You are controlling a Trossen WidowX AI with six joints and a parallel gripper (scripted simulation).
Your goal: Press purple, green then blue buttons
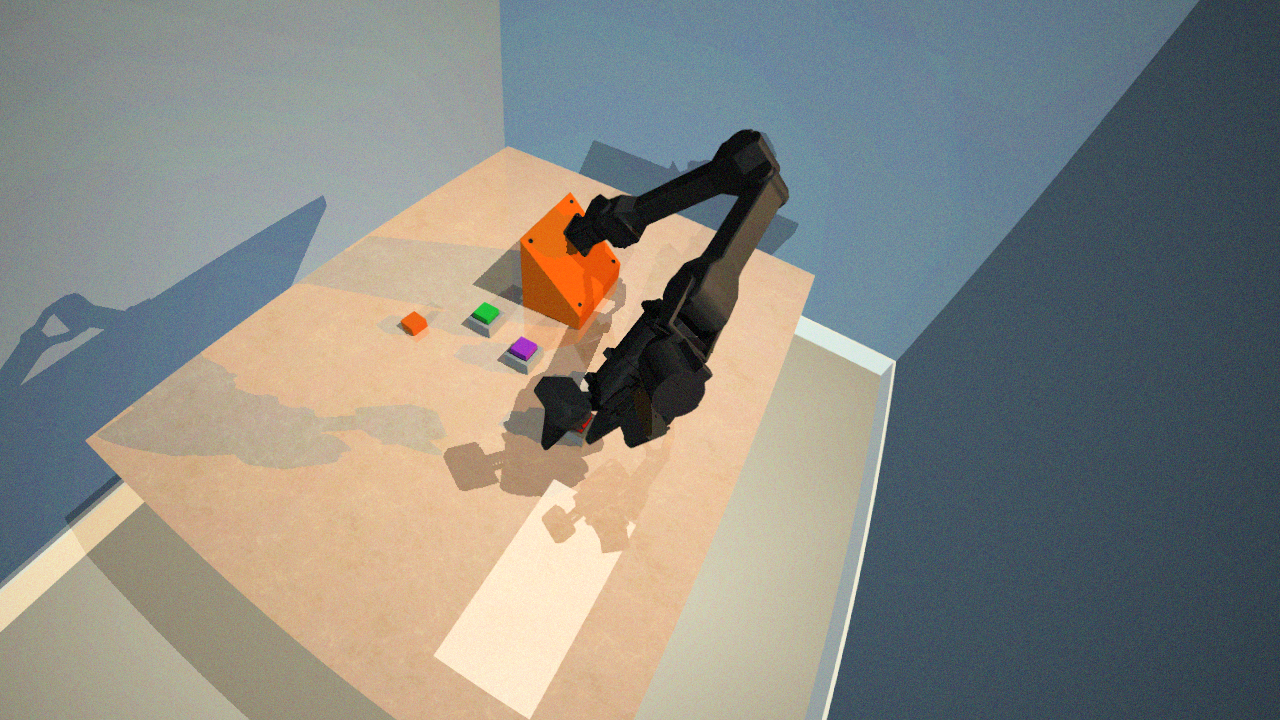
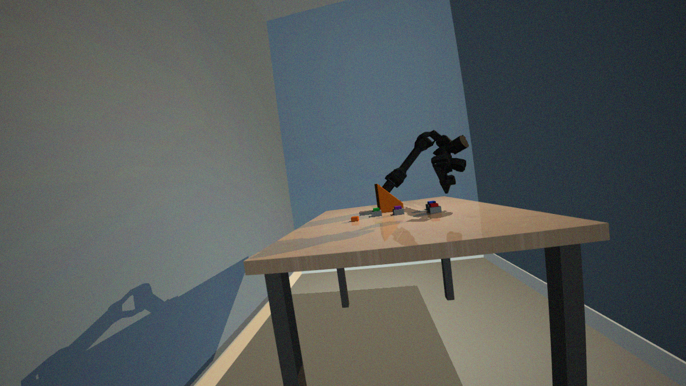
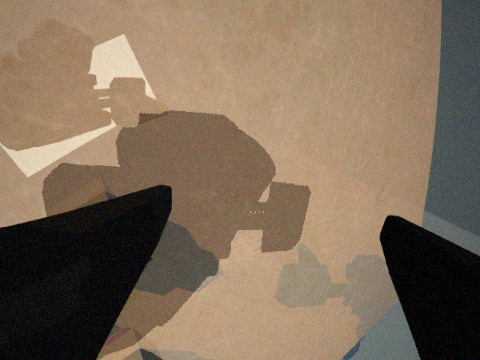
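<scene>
The purple button is 170 mm behind my gripper tip, 150 mm to the right of it and 70 mm below it. Round my gripper tip: blue button 180 mm behind, 20 mm to the left, 70 mm below; then green button 220 mm behind, 250 mm to the right, 70 mm below; then red button 80 mm behind, 20 mm to the right, 70 mm below.
</scene>
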